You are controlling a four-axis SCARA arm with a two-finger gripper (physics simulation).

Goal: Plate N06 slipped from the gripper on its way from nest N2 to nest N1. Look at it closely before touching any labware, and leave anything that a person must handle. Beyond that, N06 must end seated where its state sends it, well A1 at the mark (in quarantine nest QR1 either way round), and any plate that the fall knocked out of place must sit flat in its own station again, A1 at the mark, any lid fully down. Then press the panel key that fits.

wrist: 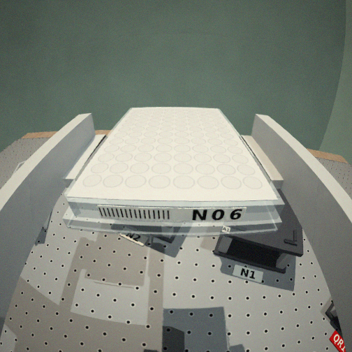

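Note:
Plate N06 (172, 165) is a white-topped, clear-sided plate with round well outlines, held level in the middle of the wrist view. Its near side bears a barcode and the label N06, with a small A1 tag below the right part of that side. My gripper (173, 124) is shut on it, one finger along each long side, high above the deck. Nest N1 (295, 245), a dark stand, shows below and right of the plate, partly hidden by it. The N2 label (133, 237) shows below the plate's left part; its nest is mostly hidden. The red QR1 label (338, 341) is at the lower right corner.
The perforated grey deck (185, 280) spreads below with shadows across it. The N1 label (247, 273) lies in front of its nest. Part of a dark fixture (331, 314) shows at the right edge above the red label. The deck's brown edge shows behind both fingers.

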